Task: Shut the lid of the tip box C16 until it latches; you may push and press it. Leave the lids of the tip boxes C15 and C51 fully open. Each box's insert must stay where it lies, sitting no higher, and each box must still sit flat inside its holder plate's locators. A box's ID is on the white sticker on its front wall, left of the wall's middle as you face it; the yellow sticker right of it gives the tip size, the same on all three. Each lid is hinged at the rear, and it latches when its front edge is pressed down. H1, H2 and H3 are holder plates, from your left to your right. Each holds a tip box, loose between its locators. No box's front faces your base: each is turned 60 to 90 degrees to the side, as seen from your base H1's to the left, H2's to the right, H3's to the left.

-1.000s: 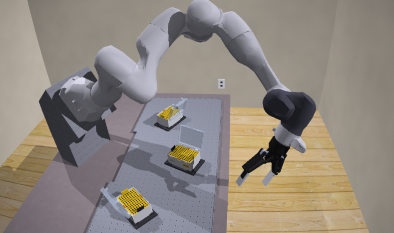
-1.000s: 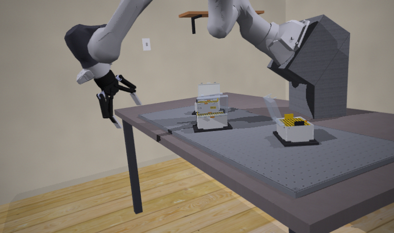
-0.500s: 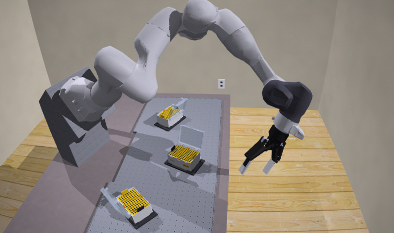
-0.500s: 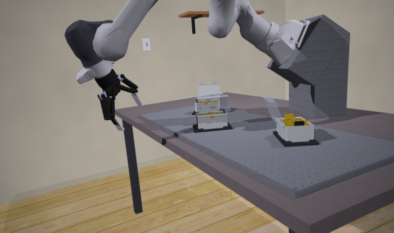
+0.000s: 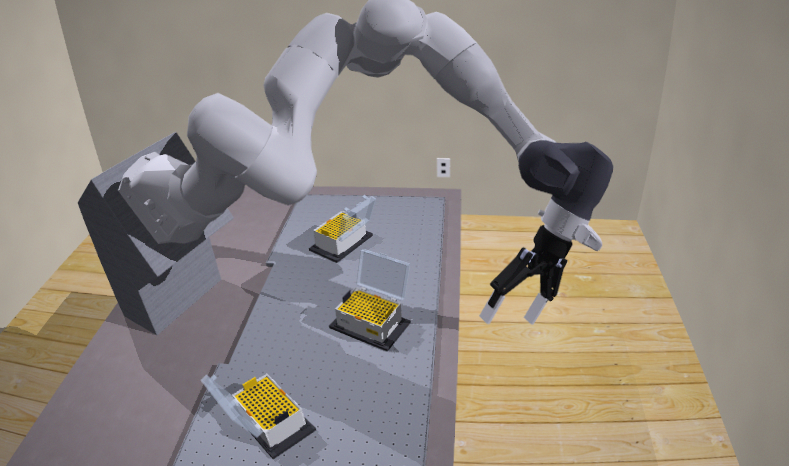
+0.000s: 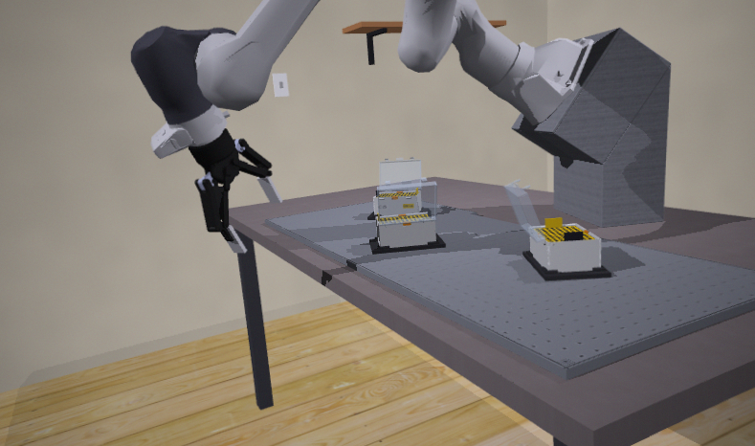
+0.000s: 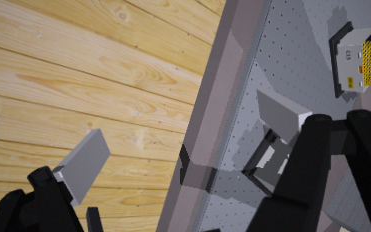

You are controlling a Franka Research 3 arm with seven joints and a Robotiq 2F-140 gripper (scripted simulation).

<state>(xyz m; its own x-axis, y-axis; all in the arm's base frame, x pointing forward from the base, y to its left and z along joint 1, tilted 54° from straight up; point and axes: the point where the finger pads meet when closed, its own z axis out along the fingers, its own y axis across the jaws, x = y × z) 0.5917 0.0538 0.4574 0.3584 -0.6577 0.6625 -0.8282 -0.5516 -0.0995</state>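
Now: hand 41 cm past the tip box, 39 cm to the right of it and 2 cm above it.
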